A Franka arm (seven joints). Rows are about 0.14 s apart.
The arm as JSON. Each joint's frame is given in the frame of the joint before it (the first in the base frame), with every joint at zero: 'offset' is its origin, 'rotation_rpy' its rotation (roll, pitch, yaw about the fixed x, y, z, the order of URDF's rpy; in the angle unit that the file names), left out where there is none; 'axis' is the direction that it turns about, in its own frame. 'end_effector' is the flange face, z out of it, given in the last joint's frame.
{
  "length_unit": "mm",
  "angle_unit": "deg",
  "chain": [
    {
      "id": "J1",
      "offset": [
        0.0,
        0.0,
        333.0
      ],
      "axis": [
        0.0,
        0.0,
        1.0
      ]
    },
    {
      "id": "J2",
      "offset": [
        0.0,
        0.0,
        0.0
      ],
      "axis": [
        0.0,
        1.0,
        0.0
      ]
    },
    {
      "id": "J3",
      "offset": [
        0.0,
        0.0,
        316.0
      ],
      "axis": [
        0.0,
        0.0,
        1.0
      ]
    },
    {
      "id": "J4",
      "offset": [
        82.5,
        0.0,
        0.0
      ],
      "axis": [
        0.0,
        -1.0,
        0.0
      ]
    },
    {
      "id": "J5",
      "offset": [
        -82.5,
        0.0,
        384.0
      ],
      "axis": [
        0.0,
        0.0,
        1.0
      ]
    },
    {
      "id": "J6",
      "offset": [
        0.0,
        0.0,
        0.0
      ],
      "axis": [
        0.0,
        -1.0,
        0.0
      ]
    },
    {
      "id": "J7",
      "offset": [
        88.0,
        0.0,
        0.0
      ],
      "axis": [
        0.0,
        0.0,
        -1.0
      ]
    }
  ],
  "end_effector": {
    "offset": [
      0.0,
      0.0,
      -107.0
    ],
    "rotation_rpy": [
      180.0,
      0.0,
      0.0
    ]
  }
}
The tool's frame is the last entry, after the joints.
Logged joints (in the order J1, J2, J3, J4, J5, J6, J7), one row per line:
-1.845 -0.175 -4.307 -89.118 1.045 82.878 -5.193
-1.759 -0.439 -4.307 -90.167 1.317 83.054 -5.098
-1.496 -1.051 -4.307 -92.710 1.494 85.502 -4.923
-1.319 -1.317 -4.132 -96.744 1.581 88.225 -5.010
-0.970 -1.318 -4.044 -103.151 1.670 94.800 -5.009
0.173 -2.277 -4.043 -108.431 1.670 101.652 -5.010
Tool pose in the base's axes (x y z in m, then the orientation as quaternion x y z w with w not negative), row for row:
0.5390 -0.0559 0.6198 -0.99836 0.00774 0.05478 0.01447
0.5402 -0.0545 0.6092 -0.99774 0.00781 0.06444 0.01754
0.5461 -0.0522 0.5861 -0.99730 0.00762 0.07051 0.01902
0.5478 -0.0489 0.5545 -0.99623 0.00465 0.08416 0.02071
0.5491 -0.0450 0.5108 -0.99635 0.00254 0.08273 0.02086
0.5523 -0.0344 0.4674 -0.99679 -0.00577 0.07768 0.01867
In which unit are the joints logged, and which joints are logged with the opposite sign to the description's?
The joints are logged in degrees. Opposite sign: J2.
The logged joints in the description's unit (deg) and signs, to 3 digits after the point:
-1.845 0.175 -4.307 -89.118 1.045 82.878 -5.193
-1.759 0.439 -4.307 -90.167 1.317 83.054 -5.098
-1.496 1.051 -4.307 -92.710 1.494 85.502 -4.923
-1.319 1.317 -4.132 -96.744 1.581 88.225 -5.010
-0.970 1.318 -4.044 -103.151 1.670 94.800 -5.009
0.173 2.277 -4.043 -108.431 1.670 101.652 -5.010

